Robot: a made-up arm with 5 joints.
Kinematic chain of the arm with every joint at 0, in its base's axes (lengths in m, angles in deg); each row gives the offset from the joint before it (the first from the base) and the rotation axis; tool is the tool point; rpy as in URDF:
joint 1: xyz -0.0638 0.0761 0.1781 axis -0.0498 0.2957 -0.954
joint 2: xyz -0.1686 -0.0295 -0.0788 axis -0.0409 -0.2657 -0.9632
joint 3: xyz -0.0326 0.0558 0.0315 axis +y
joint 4: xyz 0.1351 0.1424 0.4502 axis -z
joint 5: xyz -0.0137 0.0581 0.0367 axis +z
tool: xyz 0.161 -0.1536 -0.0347 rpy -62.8 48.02 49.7
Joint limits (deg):
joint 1: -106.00..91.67
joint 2: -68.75..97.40
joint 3: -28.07..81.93
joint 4: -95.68..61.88
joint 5: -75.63..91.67
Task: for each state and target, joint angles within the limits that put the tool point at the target. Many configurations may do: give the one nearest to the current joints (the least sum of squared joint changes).
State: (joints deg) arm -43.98 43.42 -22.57 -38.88 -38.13
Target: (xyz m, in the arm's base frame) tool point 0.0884 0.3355 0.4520
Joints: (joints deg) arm -29.06 9.49 27.54 -57.99 -4.52
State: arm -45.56 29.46 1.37 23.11 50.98
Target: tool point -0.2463 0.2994 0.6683
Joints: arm -29.87 19.90 -18.65 4.94 74.13
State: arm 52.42 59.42 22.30 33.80 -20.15
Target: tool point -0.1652 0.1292 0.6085
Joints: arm 39.43 73.36 13.24 38.97 -26.10
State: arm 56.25 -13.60 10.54 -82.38 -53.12
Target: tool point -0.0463 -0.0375 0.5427
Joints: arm 56.59 28.89 17.85 -51.24 -75.63
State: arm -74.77 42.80 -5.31 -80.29 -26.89
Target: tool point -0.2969 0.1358 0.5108
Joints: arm -101.25 9.80 15.02 -77.77 -30.80
